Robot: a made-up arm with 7 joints.
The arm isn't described. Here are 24 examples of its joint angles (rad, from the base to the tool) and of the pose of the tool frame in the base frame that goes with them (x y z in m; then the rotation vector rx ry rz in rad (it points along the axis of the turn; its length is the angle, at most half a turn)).
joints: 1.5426 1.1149 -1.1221 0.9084 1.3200 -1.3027 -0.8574
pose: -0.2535 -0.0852 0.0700 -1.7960 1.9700 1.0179
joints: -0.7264 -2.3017 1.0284 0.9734 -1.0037 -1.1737 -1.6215
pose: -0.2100 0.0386 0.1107 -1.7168 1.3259 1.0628
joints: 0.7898 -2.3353 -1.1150 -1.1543 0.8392 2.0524 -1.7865
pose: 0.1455 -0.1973 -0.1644 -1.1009 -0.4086 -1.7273
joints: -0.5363 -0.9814 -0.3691 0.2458 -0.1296 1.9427 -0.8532
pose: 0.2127 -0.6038 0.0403 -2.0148 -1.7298 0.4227
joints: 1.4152 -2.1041 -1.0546 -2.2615 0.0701 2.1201 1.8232
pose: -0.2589 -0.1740 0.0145 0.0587 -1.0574 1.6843
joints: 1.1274 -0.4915 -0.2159 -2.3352 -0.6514 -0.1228 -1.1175
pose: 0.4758 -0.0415 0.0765 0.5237 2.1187 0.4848
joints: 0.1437 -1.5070 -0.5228 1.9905 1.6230 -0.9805 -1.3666
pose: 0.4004 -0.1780 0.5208 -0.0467 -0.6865 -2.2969
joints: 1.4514 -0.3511 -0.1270 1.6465 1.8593 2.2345 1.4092
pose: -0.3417 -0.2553 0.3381 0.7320 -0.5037 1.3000
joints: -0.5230 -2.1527 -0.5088 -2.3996 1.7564 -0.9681 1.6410
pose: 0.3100 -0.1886 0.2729 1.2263 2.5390 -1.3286
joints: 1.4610 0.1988 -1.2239 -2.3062 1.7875 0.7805 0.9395
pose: 0.0651 -0.4990 0.0720 1.8594 0.5866 -1.2867
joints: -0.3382 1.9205 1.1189 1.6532 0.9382 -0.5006 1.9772
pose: 0.2638 -0.1057 0.0801 1.6081 -1.8471 1.0908
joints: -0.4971 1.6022 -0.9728 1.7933 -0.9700 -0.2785 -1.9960
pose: 0.4793 -0.0281 0.2035 -0.4073 1.5563 -0.1765
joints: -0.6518 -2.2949 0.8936 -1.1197 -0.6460 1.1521 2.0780
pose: -0.1060 -0.1537 0.0417 -0.6371 -0.6770 2.2303
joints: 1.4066 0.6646 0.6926 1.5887 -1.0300 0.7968 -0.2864
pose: 0.2977 -0.5287 0.0368 0.3830 -1.7690 2.1380
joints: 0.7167 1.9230 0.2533 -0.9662 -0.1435 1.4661 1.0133
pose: -0.2855 -0.1092 0.0942 0.9545 -1.6742 0.1842
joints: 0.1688 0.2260 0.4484 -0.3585 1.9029 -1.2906 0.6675
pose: 0.0168 -0.0221 0.1581 1.0685 -0.0442 1.2998
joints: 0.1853 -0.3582 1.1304 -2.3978 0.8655 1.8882 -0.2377
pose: 0.0426 0.2824 -0.0944 1.6841 -2.2871 -0.1326
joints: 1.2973 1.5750 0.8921 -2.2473 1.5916 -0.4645 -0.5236
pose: 0.3670 -0.2075 -0.1043 -2.8218 -0.9640 -0.3004
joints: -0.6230 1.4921 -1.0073 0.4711 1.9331 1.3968 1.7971
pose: -0.1374 -0.1335 -0.1354 -0.9936 -0.7024 1.7524
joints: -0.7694 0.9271 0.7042 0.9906 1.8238 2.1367 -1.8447
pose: 0.4742 -0.3424 -0.0156 -0.6135 0.0016 2.5923
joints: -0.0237 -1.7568 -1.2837 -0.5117 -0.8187 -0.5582 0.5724
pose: 0.3547 -0.0978 0.2302 0.7780 0.3785 0.1422
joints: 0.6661 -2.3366 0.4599 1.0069 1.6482 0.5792 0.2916
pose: 0.4867 -0.0321 0.2891 -0.2363 1.0333 -0.3516
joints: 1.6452 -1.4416 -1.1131 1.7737 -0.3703 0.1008 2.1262
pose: 0.1097 -0.1416 0.2694 -0.3400 -0.9106 2.2877
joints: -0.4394 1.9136 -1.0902 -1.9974 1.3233 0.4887 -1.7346
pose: 0.0818 -0.2439 0.2888 1.1466 0.7438 -1.6949
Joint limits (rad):
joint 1: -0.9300..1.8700
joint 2: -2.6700..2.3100
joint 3: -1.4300..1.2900
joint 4: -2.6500..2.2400
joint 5: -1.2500..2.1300
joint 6: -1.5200..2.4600
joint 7: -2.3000..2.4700
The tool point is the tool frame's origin. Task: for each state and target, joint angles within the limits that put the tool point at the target. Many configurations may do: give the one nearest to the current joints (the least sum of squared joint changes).
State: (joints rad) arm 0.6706 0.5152 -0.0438 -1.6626 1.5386 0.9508 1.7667
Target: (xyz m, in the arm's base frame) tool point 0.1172 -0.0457 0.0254
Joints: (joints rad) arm 0.6317 0.9403 -0.1087 -1.7213 1.3444 0.3769 2.2494
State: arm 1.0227 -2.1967 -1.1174 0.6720 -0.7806 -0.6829 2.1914
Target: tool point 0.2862 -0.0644 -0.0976
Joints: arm 1.0793 -2.3441 -1.1160 0.6543 -0.8407 -1.1028 2.4700
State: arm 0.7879 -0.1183 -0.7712 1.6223 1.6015 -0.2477 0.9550
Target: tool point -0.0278 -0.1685 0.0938
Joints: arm 1.3892 -0.5410 -1.0389 1.6028 1.8475 -0.0759 1.0691
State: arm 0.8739 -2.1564 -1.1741 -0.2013 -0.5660 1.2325 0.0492
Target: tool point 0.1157 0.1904 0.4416
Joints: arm 1.4600 -2.0824 -1.3795 -0.1046 -1.2267 1.1551 -0.1341
